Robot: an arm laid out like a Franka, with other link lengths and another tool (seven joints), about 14 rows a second.
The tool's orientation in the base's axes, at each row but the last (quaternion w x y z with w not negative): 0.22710 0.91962 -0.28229 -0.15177; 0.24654 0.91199 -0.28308 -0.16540; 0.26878 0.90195 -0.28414 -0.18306; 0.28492 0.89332 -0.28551 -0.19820; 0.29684 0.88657 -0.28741 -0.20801; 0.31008 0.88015 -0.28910 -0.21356
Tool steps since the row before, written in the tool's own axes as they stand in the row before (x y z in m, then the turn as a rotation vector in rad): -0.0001 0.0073 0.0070 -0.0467 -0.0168 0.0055; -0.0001 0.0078 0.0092 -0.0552 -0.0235 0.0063; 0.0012 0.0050 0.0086 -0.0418 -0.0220 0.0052; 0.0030 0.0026 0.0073 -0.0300 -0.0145 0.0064; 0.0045 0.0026 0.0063 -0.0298 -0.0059 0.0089; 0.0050 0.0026 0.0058 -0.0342 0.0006 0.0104
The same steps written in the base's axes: -0.0062 -0.0076 -0.0023 -0.0318 0.0380 -0.0061; -0.0075 -0.0088 -0.0033 -0.0359 0.0476 -0.0090; -0.0053 -0.0075 -0.0040 -0.0256 0.0388 -0.0096; -0.0025 -0.0065 -0.0045 -0.0203 0.0259 -0.0081; -0.0010 -0.0071 -0.0039 -0.0248 0.0191 -0.0045; -0.0005 -0.0073 -0.0034 -0.0314 0.0172 -0.0003
